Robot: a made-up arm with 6 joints.
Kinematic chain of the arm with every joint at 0, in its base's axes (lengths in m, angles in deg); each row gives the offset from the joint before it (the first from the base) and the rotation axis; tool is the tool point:
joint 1: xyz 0 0 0.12 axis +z
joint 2: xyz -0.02 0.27 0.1 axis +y
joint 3: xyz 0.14 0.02 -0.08 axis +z
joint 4: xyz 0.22 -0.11 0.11 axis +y
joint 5: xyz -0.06 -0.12 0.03 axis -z
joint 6: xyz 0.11 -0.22 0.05 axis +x
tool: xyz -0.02 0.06 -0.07
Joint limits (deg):
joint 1: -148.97..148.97
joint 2: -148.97..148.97
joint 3: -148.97..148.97
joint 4: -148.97..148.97
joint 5: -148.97..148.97
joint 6: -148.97..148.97
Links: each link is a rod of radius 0.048 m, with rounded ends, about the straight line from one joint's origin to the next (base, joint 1, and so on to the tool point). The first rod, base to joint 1, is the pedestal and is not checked.
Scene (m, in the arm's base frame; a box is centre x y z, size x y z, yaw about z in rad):
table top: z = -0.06
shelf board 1: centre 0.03 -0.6 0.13 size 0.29 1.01 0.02 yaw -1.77
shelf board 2: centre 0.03 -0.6 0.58 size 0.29 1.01 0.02 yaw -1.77
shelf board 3: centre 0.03 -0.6 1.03 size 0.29 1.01 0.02 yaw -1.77
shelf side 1: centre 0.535 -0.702 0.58 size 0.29 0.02 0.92 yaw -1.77
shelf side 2: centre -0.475 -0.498 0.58 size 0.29 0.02 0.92 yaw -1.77
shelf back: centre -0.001 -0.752 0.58 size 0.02 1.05 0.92 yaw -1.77
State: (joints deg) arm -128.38 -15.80 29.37 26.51 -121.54 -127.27
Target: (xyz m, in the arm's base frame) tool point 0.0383 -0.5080 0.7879
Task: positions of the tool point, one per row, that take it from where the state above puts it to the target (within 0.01 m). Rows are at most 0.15 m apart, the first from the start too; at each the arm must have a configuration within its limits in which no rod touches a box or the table.
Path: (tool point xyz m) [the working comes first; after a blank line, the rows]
Joints at the target: -139.34 -54.76 32.98 11.94 -83.40 -137.14
Straight joint move there: touches shelf board 2.

1: 0.1353 -0.5874 0.3845
2: 0.1522 -0.5213 0.3888
3: 0.1668 -0.4496 0.3883
4: 0.1784 -0.3736 0.3836
5: 0.1873 -0.2947 0.3755
6: 0.1286 -0.3550 0.4606
7: 0.0764 -0.3748 0.5698
8: 0.0538 -0.3551 0.6860
9: 0.0776 -0.3130 0.7879
10: 0.0597 -0.4100 0.7972
11: 0.0384 -0.5080 0.7879

